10 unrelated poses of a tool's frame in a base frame.
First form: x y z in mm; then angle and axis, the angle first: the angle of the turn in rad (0 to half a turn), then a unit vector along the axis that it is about.
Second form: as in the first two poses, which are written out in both.
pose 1, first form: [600 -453 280 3.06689 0.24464 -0.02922 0.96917]
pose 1, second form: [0.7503 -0.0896 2.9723 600 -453 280]
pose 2, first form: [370 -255 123 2.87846 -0.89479 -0.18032 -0.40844]
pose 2, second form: [-2.5756 -0.5190 -1.1757 370 -255 123]
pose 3, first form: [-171 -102 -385 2.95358 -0.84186 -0.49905 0.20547]
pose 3, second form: [-2.4865 -1.4740 0.6069 -171 -102 -385]
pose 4, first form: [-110 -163 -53 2.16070 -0.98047 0.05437 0.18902]
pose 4, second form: [-2.1185 0.1175 0.4084 -110 -163 -53]
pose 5, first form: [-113 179 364 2.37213 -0.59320 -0.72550 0.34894]
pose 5, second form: [-1.4072 -1.7210 0.8277 -113 179 364]
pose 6, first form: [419 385 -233 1.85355 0.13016 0.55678 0.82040]
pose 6, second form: [0.2413 1.0320 1.5207 419 385 -233]
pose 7, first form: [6 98 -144 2.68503 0.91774 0.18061 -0.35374]
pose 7, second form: [2.4642 0.4849 -0.9498 6 98 -144]
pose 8, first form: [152 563 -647 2.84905 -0.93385 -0.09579 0.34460]
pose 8, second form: [-2.6606 -0.2729 0.9818 152 563 -647]
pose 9, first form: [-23 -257 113 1.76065 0.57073 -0.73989 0.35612]
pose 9, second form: [1.0049 -1.3027 0.6270 -23 -257 113]
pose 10, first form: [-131 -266 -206 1.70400 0.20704 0.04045 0.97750]
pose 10, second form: [0.3528 0.0689 1.6657 -131 -266 -206]
